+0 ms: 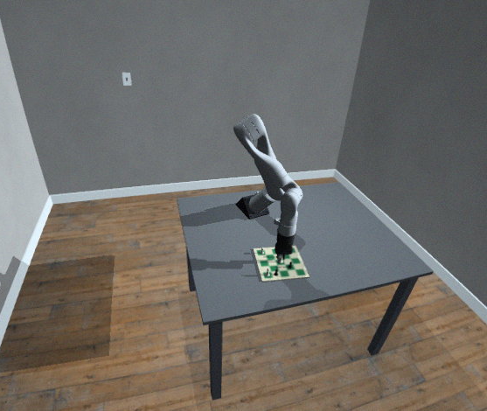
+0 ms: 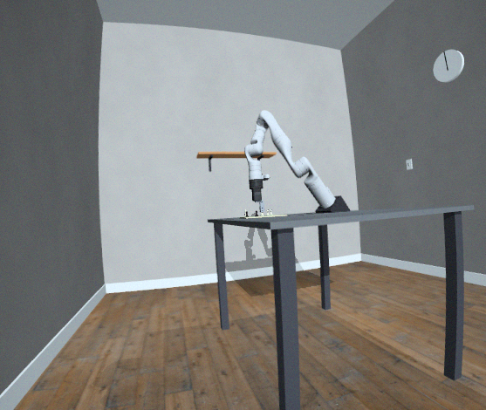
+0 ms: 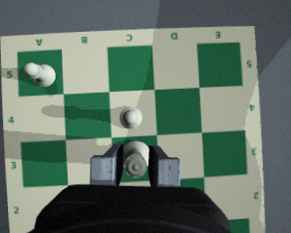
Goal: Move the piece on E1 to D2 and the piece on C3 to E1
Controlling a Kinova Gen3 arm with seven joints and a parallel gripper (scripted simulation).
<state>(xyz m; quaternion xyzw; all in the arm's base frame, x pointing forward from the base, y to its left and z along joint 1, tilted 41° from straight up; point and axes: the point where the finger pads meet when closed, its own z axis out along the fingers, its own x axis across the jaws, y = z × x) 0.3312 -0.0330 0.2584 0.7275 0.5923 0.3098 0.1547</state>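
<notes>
My hand is 4 cm above the chessboard. Round my hand: white piece 1 cm below.
</notes>
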